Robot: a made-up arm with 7 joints.
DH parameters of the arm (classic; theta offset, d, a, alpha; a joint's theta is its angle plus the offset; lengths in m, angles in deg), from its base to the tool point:
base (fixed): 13.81 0 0.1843 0
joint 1: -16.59 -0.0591 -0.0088 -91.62
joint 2: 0 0.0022 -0.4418 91.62
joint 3: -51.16 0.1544 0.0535 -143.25
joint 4: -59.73 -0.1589 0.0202 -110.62
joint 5: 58.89 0.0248 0.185 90
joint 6: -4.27 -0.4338 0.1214 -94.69
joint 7: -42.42 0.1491 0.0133 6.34
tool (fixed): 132.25 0.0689 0 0
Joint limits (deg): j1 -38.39..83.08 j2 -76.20..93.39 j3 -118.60..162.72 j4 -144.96..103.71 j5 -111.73..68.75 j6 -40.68..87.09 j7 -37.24..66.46
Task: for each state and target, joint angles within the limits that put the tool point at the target. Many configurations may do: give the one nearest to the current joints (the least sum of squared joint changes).
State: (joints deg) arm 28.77 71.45 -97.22 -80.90 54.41 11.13 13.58
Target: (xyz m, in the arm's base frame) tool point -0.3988 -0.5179 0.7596
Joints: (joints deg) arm 41.52 31.07 -89.56 -78.31 58.39 4.73 14.94
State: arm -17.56 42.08 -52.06 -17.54 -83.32 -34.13 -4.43
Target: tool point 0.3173 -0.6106 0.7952
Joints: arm -38.39 75.41 -64.79 17.43 -75.42 -24.94 -2.61
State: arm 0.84 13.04 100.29 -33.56 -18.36 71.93 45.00
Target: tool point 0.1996 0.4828 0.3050
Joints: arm 5.27 13.37 150.95 -59.43 7.29 69.21 46.18
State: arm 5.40 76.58 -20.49 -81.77 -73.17 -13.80 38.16
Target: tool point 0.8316 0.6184 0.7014
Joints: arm 38.76 93.39 -32.55 -70.05 -33.69 -24.04 54.87
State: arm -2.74 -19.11 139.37 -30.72 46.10 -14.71 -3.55
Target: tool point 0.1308 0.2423 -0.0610
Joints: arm 39.36 -13.76 142.16 -11.91 68.75 23.44 -7.44
